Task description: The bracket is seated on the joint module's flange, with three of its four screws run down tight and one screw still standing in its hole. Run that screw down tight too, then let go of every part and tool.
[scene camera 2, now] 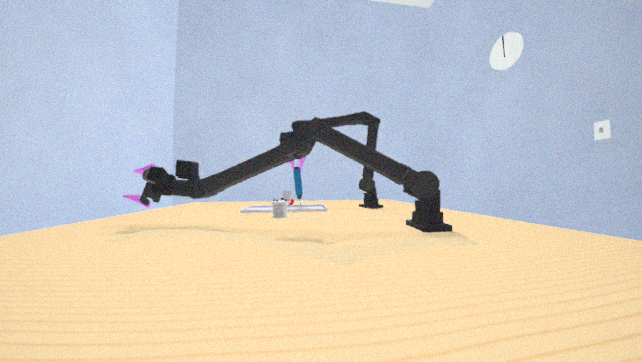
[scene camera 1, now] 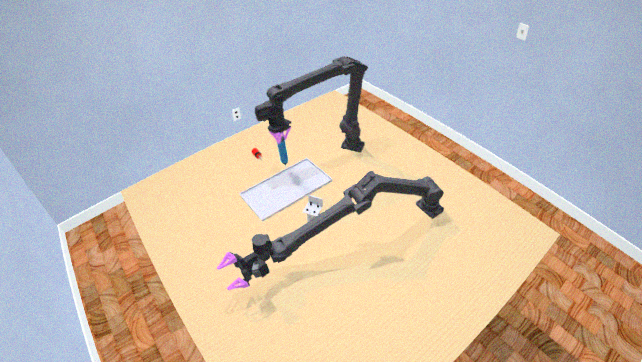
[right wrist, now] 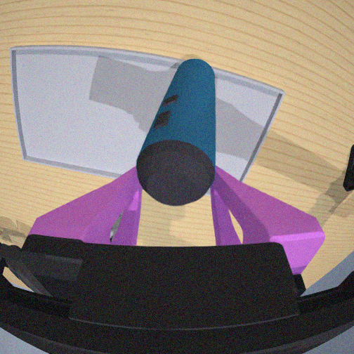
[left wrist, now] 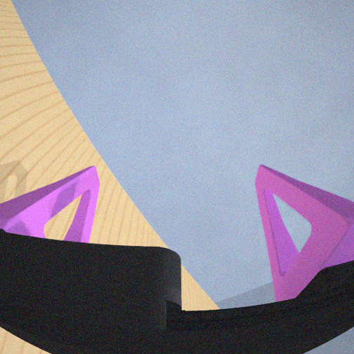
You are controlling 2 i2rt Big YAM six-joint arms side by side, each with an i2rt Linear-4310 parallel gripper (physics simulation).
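Where they show: left gripper, fingertip midpoint: [scene camera 2: 129, 183] [scene camera 1: 222, 279]; right gripper, fingertip midpoint: [scene camera 2: 297, 170] [scene camera 1: 282, 141]; left arm's base, origin of the base link: [scene camera 2: 427, 227] [scene camera 1: 429, 207]; right arm's base, origin of the base link: [scene camera 2: 370, 207] [scene camera 1: 353, 146].
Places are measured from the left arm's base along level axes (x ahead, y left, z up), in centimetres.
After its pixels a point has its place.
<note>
The white bracket [scene camera 1: 313, 209] @[y -28.1, x 47.2, z 6.6 cm] sits on the pale joint module [scene camera 1: 311, 218] @[y -27.0, x 49.4, z 3.1 cm] [scene camera 2: 279, 210] @[y -26.1, x 46.9, z 2.9 cm], in front of the tray. Dark screw heads show on it; which one stands proud is too small to tell. My right gripper [scene camera 1: 281, 139] @[y -62.0, x 41.2, z 21.3 cm] [scene camera 2: 298, 167] @[y -62.0, x 41.2, z 21.3 cm] [right wrist: 175, 175] is shut on the top end of a blue screwdriver [scene camera 1: 283, 151] @[y -61.5, x 41.4, z 15.6 cm] [scene camera 2: 298, 183] @[y -61.6, x 40.4, z 13.9 cm] [right wrist: 192, 110]. The tool points down above the tray area, away from the bracket, and leans in the fingertips in the right wrist view. My left gripper [scene camera 1: 223, 278] @[y -14.3, x 97.7, z 14.0 cm] [scene camera 2: 129, 184] @[y -14.3, x 97.7, z 14.0 cm] [left wrist: 177, 174] is wide open and empty, well left of the bracket.
A white tray [scene camera 1: 265, 202] @[y -50.7, x 60.2, z 0.4 cm] [scene camera 2: 255, 210] @[y -41.7, x 60.1, z 1.2 cm] [right wrist: 50, 110] lies on the table behind the bracket. A red-handled driver [scene camera 1: 256, 153] @[y -83.6, x 47.0, z 3.1 cm] [scene camera 2: 291, 202] @[y -81.8, x 45.8, z 1.5 cm] lies beyond it. My left arm [scene camera 1: 320, 222] @[y -9.9, x 55.8, z 21.2 cm] stretches low past the module's near side.
</note>
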